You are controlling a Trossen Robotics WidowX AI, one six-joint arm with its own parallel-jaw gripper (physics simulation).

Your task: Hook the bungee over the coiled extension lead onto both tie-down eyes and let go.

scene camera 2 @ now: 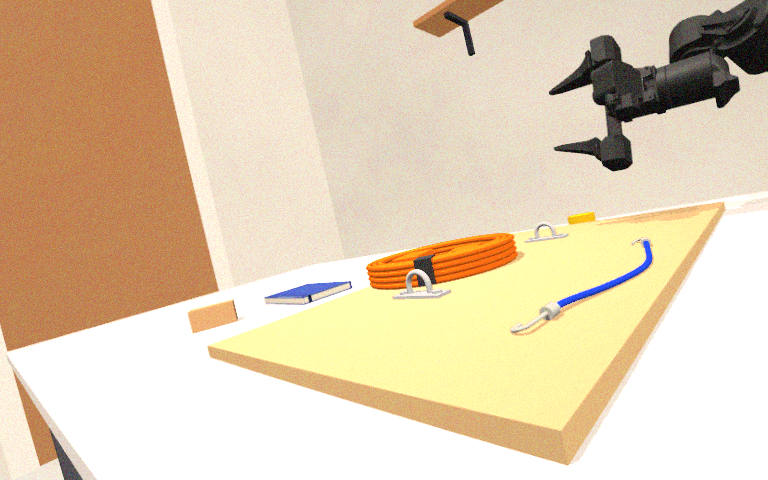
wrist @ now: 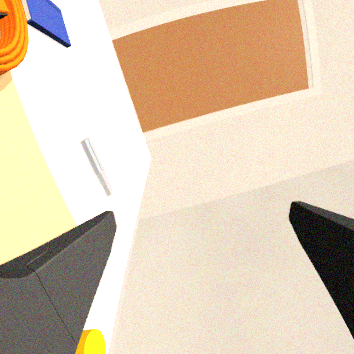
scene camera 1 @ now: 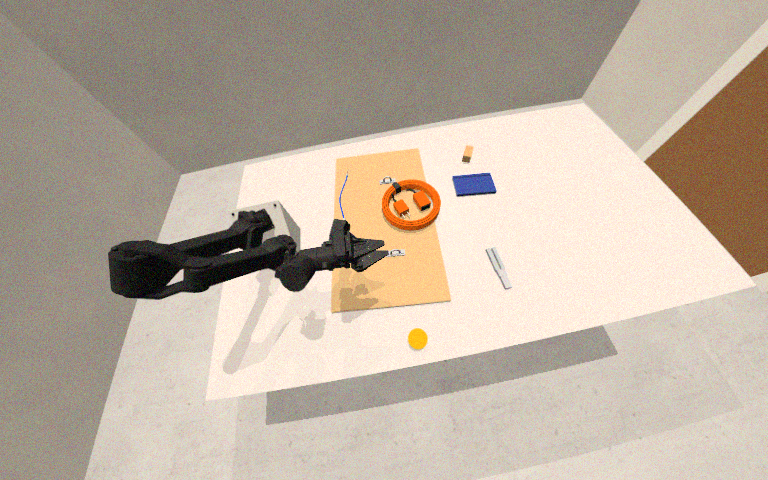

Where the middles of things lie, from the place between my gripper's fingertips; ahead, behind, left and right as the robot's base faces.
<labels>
Right now my hand is 21 cm to the right of the orange coiled extension lead [scene camera 2: 452, 260], 16 cm above it and 14 cm short of it. Round my hand: small tan block [scene camera 2: 222, 313]: 44 cm ahead, 37 cm to the left, 17 cm below.
</labels>
